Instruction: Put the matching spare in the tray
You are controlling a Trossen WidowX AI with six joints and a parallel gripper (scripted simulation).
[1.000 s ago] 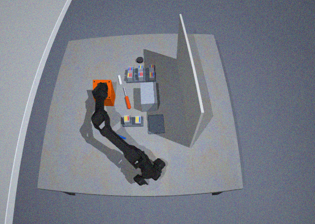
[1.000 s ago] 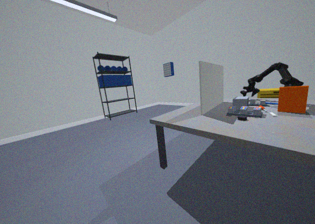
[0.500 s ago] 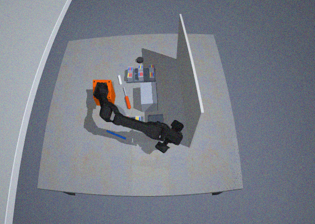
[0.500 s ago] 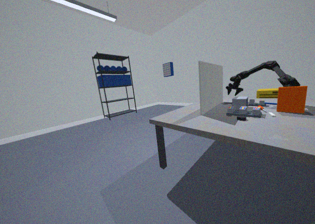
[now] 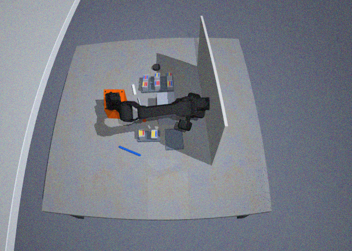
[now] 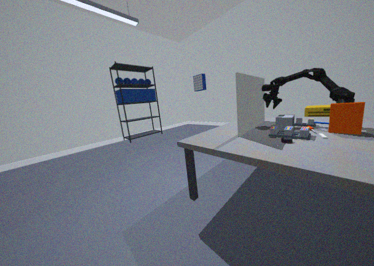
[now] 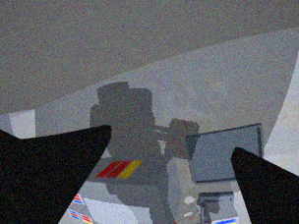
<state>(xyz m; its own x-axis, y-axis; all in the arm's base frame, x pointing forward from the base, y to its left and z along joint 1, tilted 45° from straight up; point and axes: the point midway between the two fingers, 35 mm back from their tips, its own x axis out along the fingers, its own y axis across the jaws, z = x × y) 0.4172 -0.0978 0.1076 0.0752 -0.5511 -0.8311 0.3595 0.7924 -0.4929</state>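
Right now the grey spare block is 30 cm to the left of my gripper tip, 26 cm behind it and 11 cm below it. Round my gripper tip: tall grey panel 13 cm to the left, 10 cm ahead, 7 cm above; then grey square tray 15 cm below, 9 cm behind, 5 cm to the right; then blue marker pen 34 cm behind, 15 cm below, 12 cm to the right.
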